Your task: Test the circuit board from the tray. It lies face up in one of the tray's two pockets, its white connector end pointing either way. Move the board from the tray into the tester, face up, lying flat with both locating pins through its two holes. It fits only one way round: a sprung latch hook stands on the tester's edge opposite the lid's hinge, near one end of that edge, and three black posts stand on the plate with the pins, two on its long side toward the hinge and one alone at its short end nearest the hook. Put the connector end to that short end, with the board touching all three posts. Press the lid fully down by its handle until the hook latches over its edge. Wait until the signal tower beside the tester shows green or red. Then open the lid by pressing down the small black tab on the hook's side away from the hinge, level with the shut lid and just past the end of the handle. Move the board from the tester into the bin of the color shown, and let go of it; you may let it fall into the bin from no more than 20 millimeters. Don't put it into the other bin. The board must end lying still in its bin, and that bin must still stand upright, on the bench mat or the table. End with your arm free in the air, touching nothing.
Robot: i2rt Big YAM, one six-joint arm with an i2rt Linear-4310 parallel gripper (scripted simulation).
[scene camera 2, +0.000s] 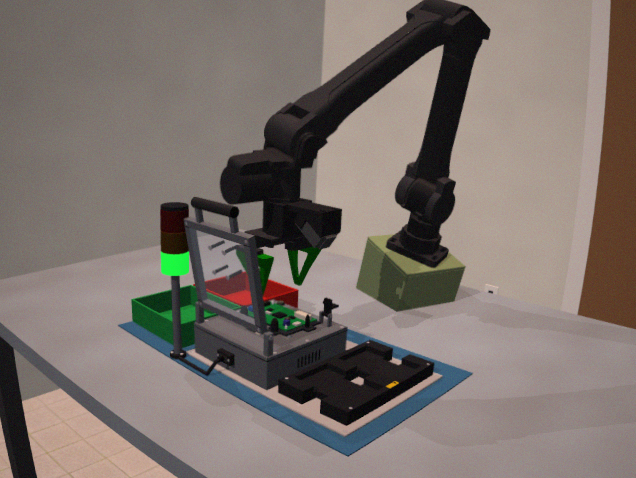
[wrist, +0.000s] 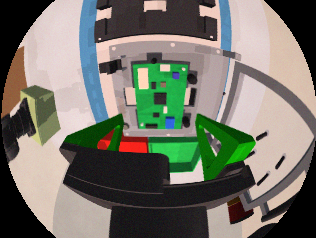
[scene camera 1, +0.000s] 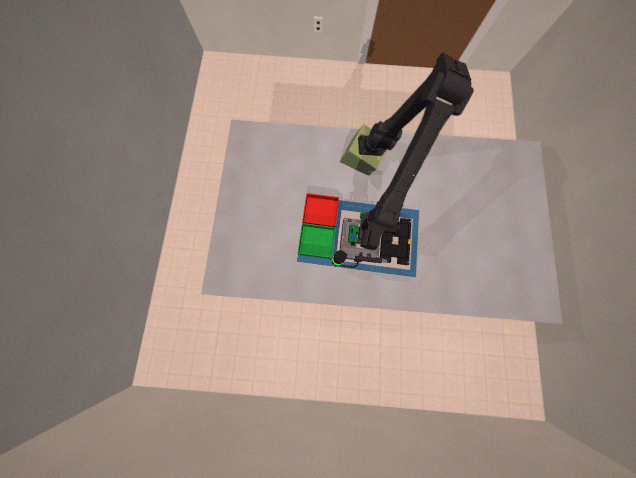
Path:
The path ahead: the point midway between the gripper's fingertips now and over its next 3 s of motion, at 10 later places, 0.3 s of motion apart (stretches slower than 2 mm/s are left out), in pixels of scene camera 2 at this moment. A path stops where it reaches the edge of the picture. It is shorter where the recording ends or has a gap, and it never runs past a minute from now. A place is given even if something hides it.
The gripper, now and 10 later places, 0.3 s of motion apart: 278,290; 277,292; 278,303; 277,315; 277,317; 277,316; 277,315; 277,314; 278,313; 278,312; 279,311

